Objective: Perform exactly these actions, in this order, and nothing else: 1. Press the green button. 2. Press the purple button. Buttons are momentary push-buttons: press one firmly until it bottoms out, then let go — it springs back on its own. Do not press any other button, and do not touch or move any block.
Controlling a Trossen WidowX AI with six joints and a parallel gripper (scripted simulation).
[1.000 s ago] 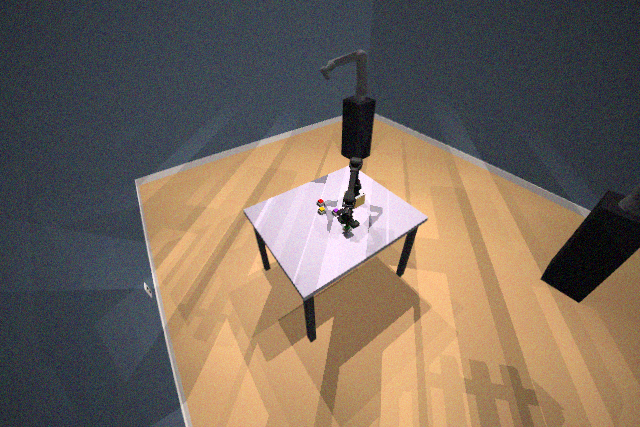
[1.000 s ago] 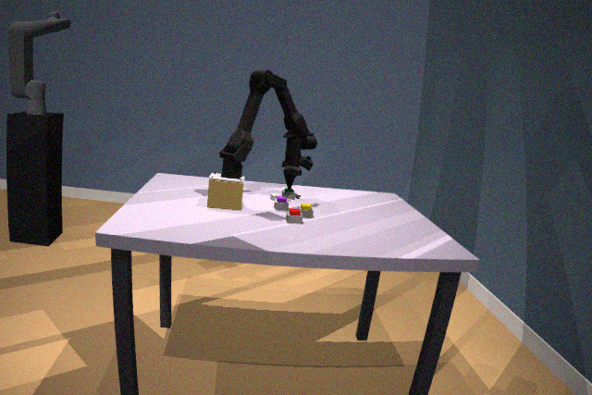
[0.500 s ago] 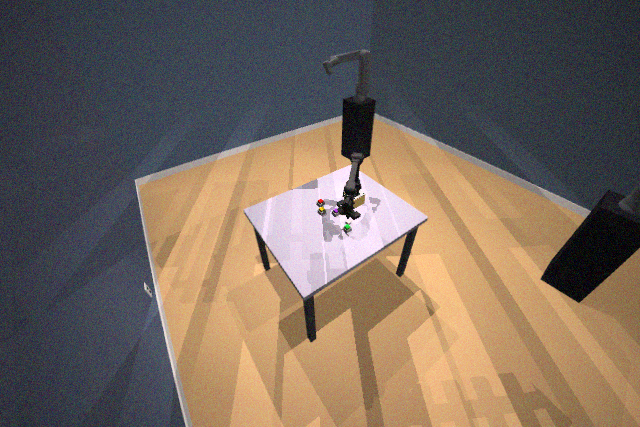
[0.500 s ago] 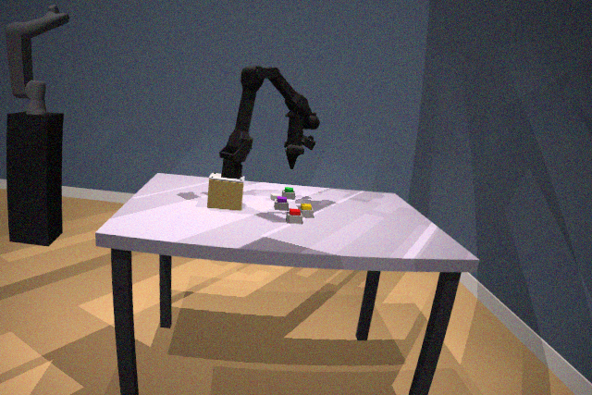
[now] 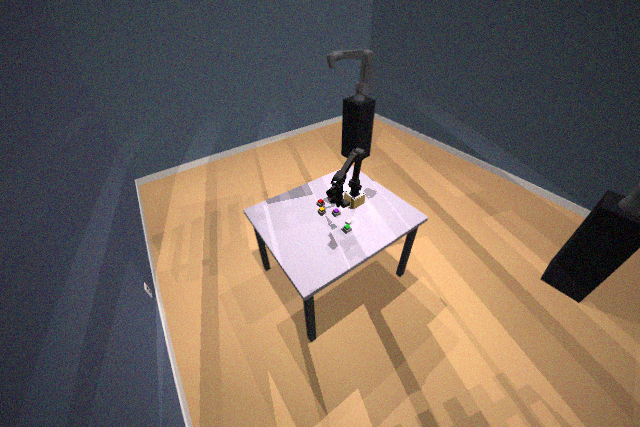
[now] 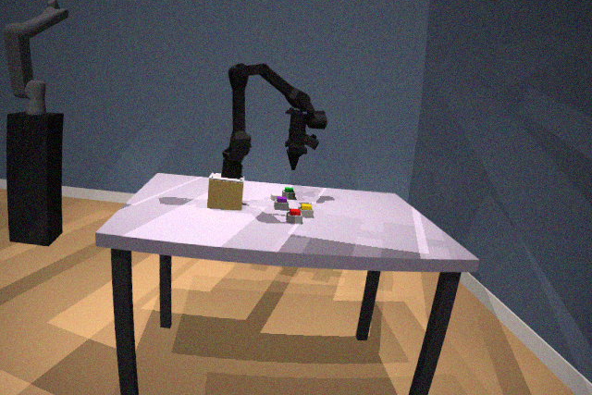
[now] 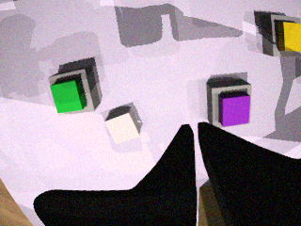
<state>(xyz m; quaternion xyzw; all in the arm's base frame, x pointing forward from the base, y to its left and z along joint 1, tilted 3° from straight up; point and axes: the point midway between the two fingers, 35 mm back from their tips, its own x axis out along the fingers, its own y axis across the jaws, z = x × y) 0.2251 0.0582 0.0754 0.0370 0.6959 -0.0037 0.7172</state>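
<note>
My gripper tip is 10 cm above the purple button, 6 cm to the left of it and 4 cm past it. From my gripper tip the other things lie so: yellow button 14 cm to the right, 10 cm below, 3 cm ahead; then white block 12 cm below, 7 cm to the left, 4 cm behind; then green button 11 cm to the left, 10 cm below, 1 cm ahead.
</note>
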